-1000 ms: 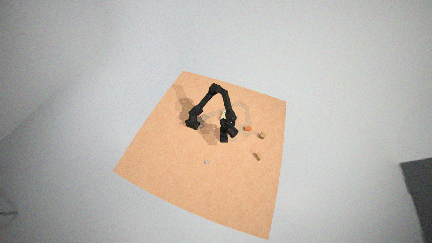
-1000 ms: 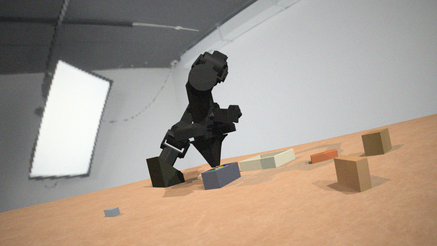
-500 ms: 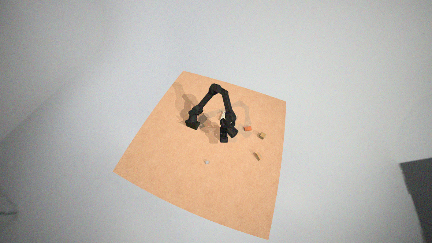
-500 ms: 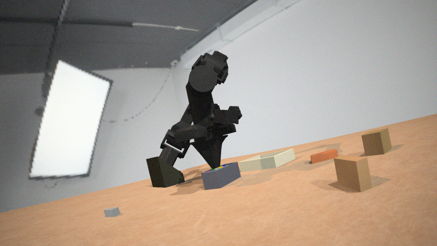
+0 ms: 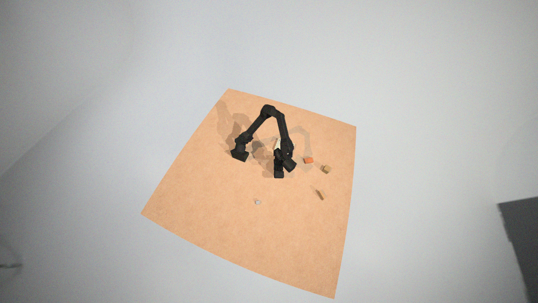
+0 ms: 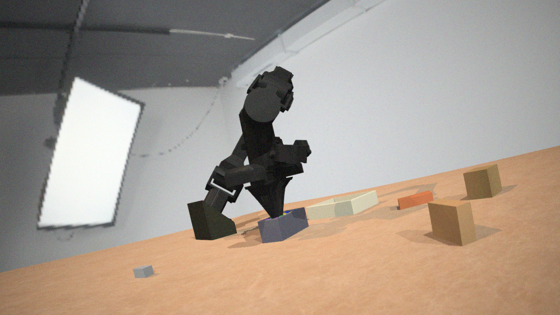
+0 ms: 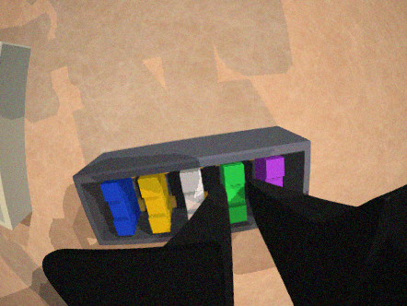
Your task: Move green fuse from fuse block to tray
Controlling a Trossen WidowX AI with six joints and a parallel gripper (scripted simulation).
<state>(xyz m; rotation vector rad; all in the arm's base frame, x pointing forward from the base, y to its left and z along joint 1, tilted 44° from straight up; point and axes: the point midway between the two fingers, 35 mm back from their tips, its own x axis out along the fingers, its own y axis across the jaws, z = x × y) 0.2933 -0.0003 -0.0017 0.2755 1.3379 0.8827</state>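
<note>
My gripper tip is 10 mm above the green fuse. Also, from my gripper tip: orange flat block 190 mm ahead, 170 mm to the left, 30 mm below; cream tray 200 mm to the left, 30 mm below, 20 mm behind; small grey cube 260 mm to the right, 30 mm below, 30 mm behind.
</note>
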